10 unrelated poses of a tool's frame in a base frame.
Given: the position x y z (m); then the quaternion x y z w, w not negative.
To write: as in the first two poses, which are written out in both.
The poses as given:
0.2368, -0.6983, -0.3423, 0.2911, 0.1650, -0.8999, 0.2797
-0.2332, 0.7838, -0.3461, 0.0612, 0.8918, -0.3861, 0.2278
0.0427, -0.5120, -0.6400, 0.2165, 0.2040, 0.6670, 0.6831
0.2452, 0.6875, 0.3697, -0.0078, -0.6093, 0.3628, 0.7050
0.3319, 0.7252, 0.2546, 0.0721, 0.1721, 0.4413, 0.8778
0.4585, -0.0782, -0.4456, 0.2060, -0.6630, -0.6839, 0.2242
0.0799, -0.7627, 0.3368, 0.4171, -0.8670, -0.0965, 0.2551
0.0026, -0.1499, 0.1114, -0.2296, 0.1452, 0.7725, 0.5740
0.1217, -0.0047, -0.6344, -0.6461, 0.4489, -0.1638, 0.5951
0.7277, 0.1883, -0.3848, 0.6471, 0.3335, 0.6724, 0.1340
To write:
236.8, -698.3, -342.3, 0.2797, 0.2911, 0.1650, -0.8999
-233.2, 783.8, -346.1, 0.2278, 0.0612, 0.8918, -0.3861
42.7, -512.0, -640.0, 0.6831, 0.2165, 0.2040, 0.6670
245.2, 687.5, 369.7, 0.7050, -0.0078, -0.6093, 0.3628
331.9, 725.2, 254.6, 0.8778, 0.0721, 0.1721, 0.4413
458.5, -78.2, -445.6, 0.2242, 0.2060, -0.6630, -0.6839
79.9, -762.7, 336.8, 0.2551, 0.4171, -0.8670, -0.0965
2.6, -149.9, 111.4, 0.5740, -0.2296, 0.1452, 0.7725
121.7, -4.7, -634.4, 0.5951, -0.6461, 0.4489, -0.1638
727.7, 188.3, -384.8, 0.1340, 0.6471, 0.3335, 0.6724

